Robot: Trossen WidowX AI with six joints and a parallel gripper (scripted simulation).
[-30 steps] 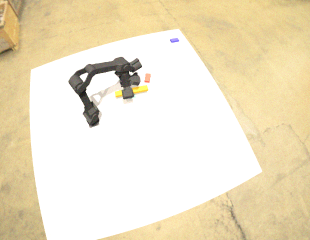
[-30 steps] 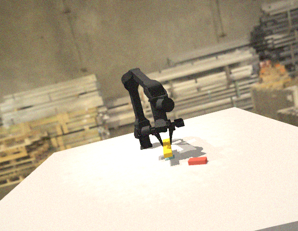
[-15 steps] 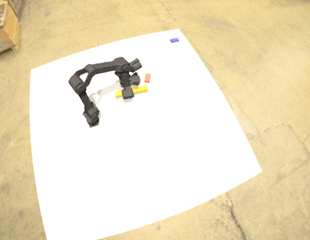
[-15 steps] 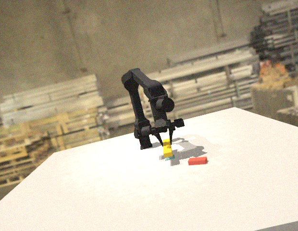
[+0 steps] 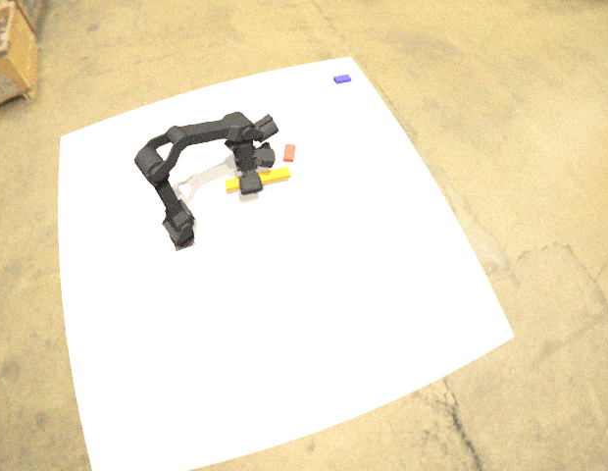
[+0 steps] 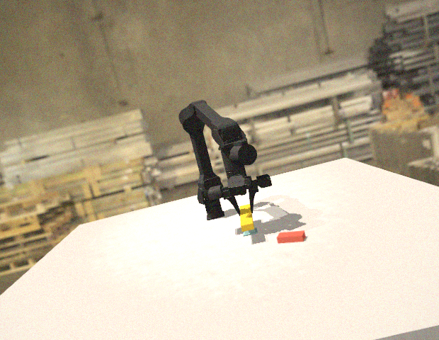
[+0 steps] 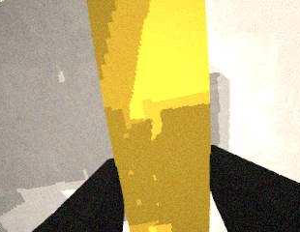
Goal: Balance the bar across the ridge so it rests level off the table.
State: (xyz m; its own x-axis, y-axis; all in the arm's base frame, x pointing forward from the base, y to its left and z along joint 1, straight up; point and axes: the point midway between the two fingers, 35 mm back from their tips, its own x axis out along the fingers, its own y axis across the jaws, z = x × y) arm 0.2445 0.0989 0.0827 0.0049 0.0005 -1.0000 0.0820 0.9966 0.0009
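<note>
Now: the yellow bar 3 cm ahead of my gripper tip. The rest, counted from my gripper tip: red block (16 cm ahead, 9 cm to the left, 4 cm below).
</note>
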